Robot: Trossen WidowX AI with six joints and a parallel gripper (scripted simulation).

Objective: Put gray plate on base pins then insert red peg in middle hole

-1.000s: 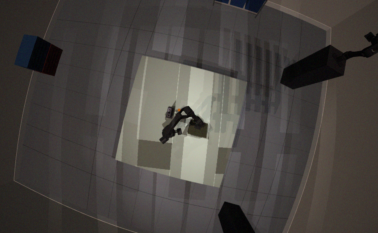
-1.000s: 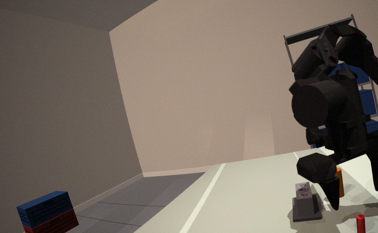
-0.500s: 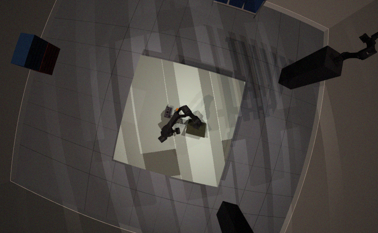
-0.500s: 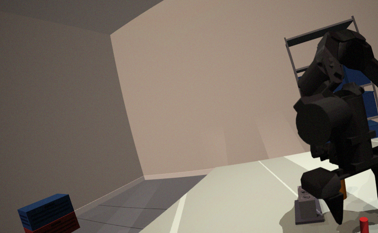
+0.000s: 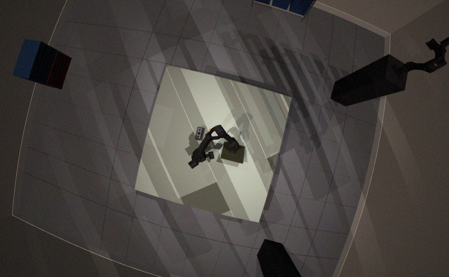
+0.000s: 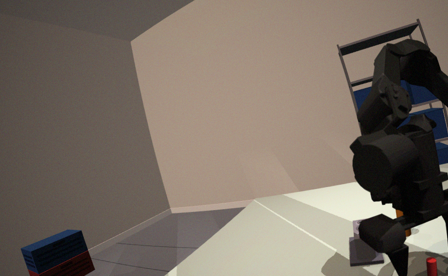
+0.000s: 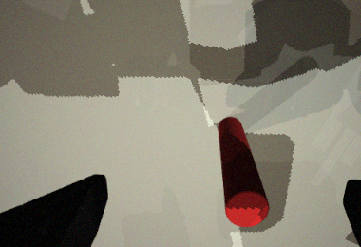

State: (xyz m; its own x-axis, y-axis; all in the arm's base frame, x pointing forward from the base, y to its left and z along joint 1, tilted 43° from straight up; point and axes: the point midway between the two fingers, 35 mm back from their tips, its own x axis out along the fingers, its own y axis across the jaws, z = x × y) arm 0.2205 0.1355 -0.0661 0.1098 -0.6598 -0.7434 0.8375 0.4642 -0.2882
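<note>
The red peg is 3 cm below my gripper tip. From my gripper tip the other things lie so: gray plate: 17 cm to the right, 12 cm ahead, 2 cm below; then orange cylinder: 24 cm to the right, 3 cm below, 2 cm ahead; then dark base: 17 cm to the right, 12 cm ahead, 6 cm below.
</note>
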